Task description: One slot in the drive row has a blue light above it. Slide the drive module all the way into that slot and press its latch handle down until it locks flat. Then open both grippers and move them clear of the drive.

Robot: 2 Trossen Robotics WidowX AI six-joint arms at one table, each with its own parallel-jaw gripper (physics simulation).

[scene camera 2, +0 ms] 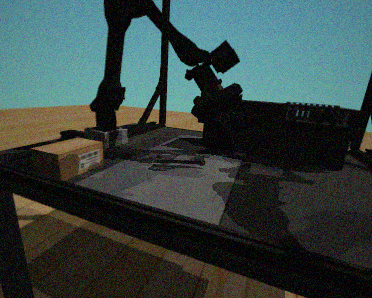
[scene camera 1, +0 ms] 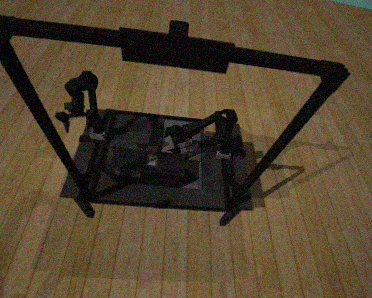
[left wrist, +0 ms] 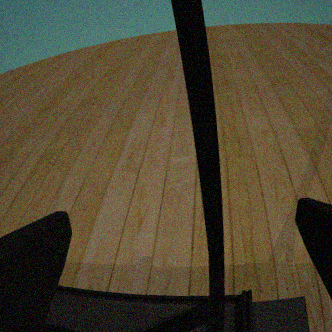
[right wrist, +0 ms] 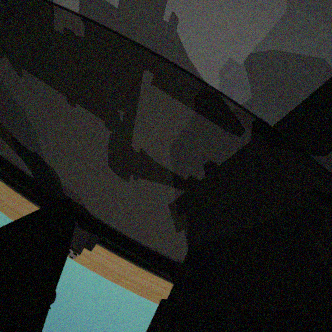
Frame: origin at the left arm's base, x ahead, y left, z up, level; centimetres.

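Seen in the pictures: left gripper, fingertip midpoint: [scene camera 1: 76, 132] [left wrist: 185, 218]; right gripper, fingertip midpoint: [scene camera 2: 236, 130] [scene camera 1: 165, 144] [right wrist: 192, 208]; left arm's base, link origin: [scene camera 1: 98, 130]; right arm's base, link origin: [scene camera 2: 106, 128] [scene camera 1: 224, 150].
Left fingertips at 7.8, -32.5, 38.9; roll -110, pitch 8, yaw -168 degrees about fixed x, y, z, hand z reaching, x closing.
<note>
Pixels of each thing's middle, then the offset from my left fingertips to it, as dx, dy, dz. Level surfaces: height alone.
- drive module, body centre: [scene camera 2: 180, 160] +53.1, +36.0, -45.4
- lighter grey mat, surface height: dz -45.9
- drive chassis, body centre: [right wrist: 323, 319] [scene camera 2: 268, 127] [scene camera 1: 149, 168] +33.2, +7.7, -37.3
- cardboard box, body centre: [scene camera 2: 70, 157] [scene camera 1: 209, 128] +72.3, +55.0, -43.1
- table, surface height: dz -46.1
The scene is very dark. The drive module [scene camera 2: 181, 159] is a thin flat piece lying on the lighter grey mat [scene camera 2: 170, 195] in front of the chassis. The drive chassis [scene camera 2: 279, 133] is a long dark box; its slot row [scene camera 2: 303, 113] shows at the top right, and I see no blue light. My right gripper [scene camera 1: 173, 142] [scene camera 2: 214, 130] [right wrist: 192, 208] is open and empty, low over the table, close against the chassis's near end and beyond the module. My left gripper [scene camera 1: 65, 122] [left wrist: 185, 218] is open and empty, held out past the table's left edge over the floor.
A cardboard box [scene camera 2: 69, 156] with a label stands at the table's edge near the right arm's base [scene camera 2: 108, 133]. A black gantry frame [scene camera 1: 176, 50] spans the table [scene camera 1: 214, 202]; one of its posts [left wrist: 201, 132] crosses the left wrist view.
</note>
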